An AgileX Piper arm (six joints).
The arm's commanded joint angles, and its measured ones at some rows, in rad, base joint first. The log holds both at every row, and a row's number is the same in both.
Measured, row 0:
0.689, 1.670, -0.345, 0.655, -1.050, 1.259
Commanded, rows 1 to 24:
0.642, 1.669, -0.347, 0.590, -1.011, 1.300
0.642, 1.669, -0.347, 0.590, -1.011, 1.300
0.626, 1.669, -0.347, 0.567, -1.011, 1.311
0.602, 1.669, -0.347, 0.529, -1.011, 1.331
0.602, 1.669, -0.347, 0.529, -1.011, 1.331
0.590, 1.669, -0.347, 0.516, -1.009, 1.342
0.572, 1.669, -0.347, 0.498, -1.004, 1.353
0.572, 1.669, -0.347, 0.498, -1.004, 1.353
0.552, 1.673, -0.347, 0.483, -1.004, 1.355
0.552, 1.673, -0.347, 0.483, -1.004, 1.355
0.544, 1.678, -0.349, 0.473, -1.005, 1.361
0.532, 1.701, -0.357, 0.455, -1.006, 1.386
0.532, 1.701, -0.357, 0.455, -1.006, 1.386
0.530, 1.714, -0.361, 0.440, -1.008, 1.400
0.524, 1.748, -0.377, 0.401, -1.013, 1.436
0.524, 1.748, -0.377, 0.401, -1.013, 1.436
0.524, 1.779, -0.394, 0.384, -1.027, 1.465
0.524, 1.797, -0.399, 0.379, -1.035, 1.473
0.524, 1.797, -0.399, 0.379, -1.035, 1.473
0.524, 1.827, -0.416, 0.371, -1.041, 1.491
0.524, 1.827, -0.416, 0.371, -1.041, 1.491
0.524, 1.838, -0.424, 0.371, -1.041, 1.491
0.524, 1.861, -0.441, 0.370, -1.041, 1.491
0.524, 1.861, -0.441, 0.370, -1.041, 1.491
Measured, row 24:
0.530, 1.838, -0.415, 0.389, -1.023, 1.482
